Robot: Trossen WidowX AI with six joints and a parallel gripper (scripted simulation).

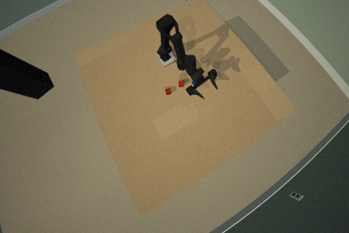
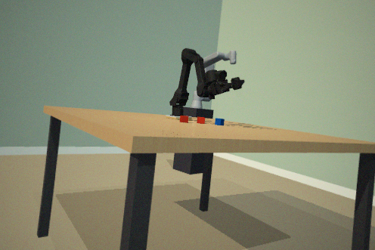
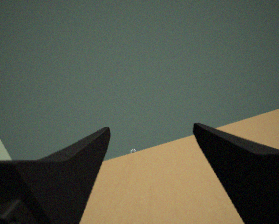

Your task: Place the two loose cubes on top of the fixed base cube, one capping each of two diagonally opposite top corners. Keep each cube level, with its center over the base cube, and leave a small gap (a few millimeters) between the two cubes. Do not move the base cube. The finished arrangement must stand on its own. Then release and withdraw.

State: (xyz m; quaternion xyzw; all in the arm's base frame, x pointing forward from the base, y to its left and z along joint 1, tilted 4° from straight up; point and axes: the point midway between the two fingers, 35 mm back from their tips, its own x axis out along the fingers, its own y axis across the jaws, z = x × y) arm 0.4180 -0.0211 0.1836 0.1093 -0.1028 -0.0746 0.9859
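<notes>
Now: gripper tip 20 cm above the blue base cube, 15 cm past it and 7 cm to the right of it.
</notes>
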